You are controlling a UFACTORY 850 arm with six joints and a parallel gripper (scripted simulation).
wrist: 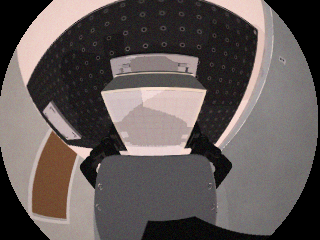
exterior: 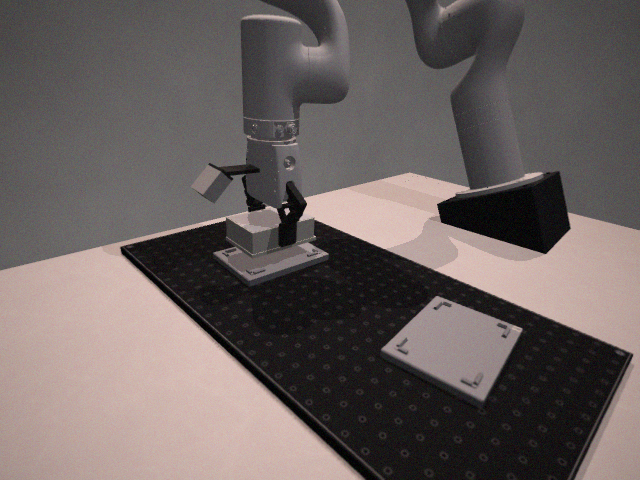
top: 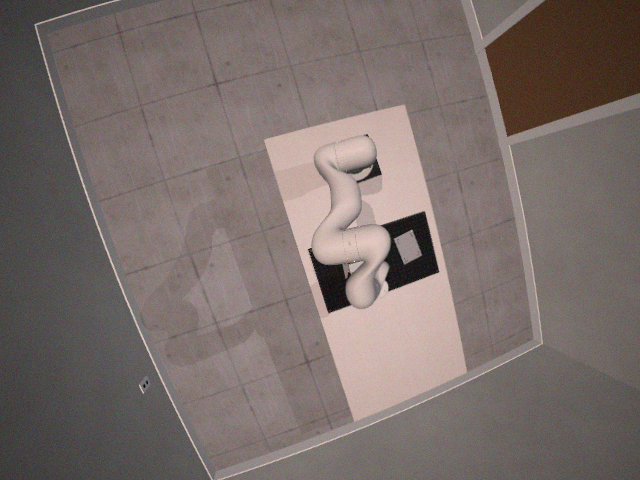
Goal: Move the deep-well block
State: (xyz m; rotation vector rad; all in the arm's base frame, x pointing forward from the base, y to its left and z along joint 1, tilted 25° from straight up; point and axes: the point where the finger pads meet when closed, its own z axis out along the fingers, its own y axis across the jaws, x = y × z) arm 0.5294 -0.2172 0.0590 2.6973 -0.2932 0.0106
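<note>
Now: the nest N2 5 cm below my hand. From my hand the other things lie so: deep-well block (right at my hand); nest N1 (2 cm ahead, 33 cm to the left, 5 cm below).
</note>
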